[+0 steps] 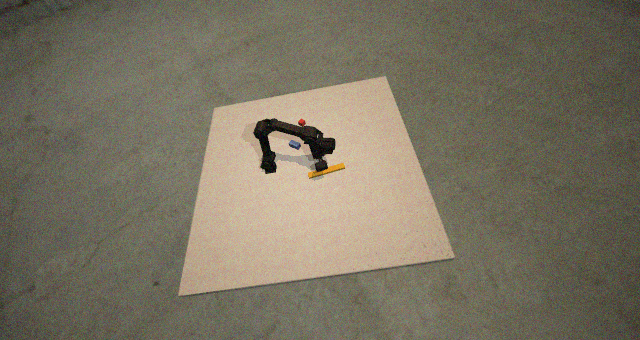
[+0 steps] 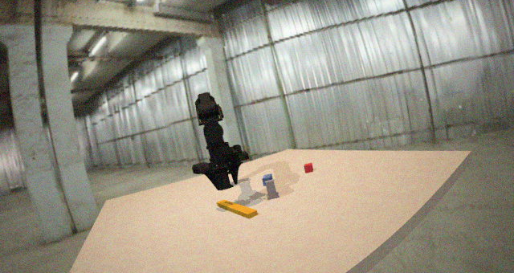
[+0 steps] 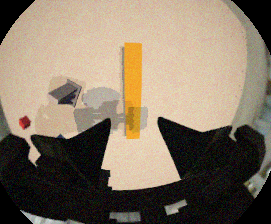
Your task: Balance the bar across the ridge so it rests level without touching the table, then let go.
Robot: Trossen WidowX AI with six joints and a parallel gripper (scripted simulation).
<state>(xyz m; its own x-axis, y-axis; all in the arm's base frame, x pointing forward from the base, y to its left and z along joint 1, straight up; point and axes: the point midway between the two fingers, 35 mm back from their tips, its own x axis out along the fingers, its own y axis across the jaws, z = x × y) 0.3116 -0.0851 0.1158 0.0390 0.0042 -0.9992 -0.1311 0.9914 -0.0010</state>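
Now: the orange bar 70 mm below my gripper tip and 20 mm ahead of it. Also, from my gripper tip: small red cube: 400 mm to the left, 100 mm behind, 60 mm below; blue block: 230 mm to the left, 150 mm behind, 60 mm below.
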